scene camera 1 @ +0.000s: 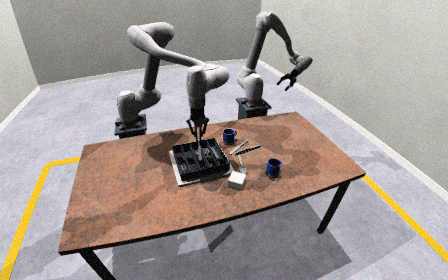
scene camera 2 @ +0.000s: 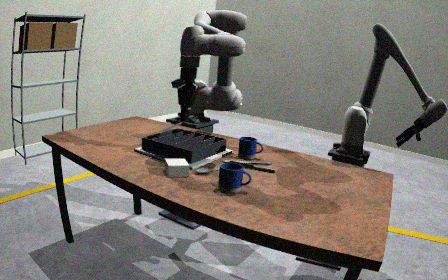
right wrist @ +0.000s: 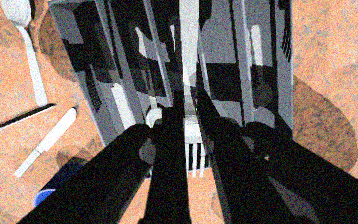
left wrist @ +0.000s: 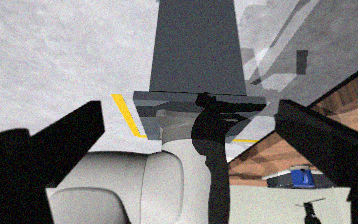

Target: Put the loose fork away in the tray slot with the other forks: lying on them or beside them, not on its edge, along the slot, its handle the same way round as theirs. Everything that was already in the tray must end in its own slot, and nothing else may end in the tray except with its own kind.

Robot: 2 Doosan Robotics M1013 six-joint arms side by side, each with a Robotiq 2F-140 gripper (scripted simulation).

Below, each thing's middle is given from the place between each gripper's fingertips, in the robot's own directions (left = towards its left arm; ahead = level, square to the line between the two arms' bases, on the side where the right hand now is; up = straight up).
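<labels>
The black tray (scene camera 2: 201,146) is 140 mm below my right hand, and going by its middle, it is nearer to my right hand than to my left hand.
Counted from my left hand, the tray is 80 mm below, 690 mm ahead and 1040 mm to the right.
</labels>
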